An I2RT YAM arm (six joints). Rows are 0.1 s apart.
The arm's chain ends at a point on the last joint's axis. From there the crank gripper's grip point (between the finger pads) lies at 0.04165 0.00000 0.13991 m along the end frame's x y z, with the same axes.
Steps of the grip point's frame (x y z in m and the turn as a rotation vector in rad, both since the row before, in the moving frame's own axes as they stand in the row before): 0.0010 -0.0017 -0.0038 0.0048 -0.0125 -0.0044; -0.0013 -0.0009 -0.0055 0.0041 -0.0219 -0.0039; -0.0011 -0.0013 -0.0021 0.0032 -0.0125 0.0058; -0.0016 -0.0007 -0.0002 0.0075 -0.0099 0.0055; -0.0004 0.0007 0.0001 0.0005 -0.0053 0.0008; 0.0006 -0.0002 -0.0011 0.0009 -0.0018 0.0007; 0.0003 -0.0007 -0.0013 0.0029 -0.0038 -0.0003; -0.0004 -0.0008 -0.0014 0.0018 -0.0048 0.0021; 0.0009 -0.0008 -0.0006 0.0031 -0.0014 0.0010; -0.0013 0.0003 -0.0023 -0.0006 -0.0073 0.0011
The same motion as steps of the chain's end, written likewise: 0.0028 -0.0008 -0.0043 0.0048 -0.0125 -0.0044; 0.0018 -0.0002 -0.0064 0.0041 -0.0219 -0.0039; 0.0007 -0.0011 -0.0026 0.0032 -0.0125 0.0058; -0.0002 0.0001 -0.0006 0.0075 -0.0099 0.0055; 0.0003 0.0007 -0.0001 0.0005 -0.0053 0.0008; 0.0009 -0.0001 -0.0012 0.0009 -0.0018 0.0007; 0.0008 -0.0003 -0.0015 0.0029 -0.0038 -0.0003; 0.0003 -0.0006 -0.0016 0.0018 -0.0048 0.0021; 0.0011 -0.0004 -0.0007 0.0031 -0.0014 0.0010; -0.0003 0.0002 -0.0026 -0.0006 -0.0073 0.0011
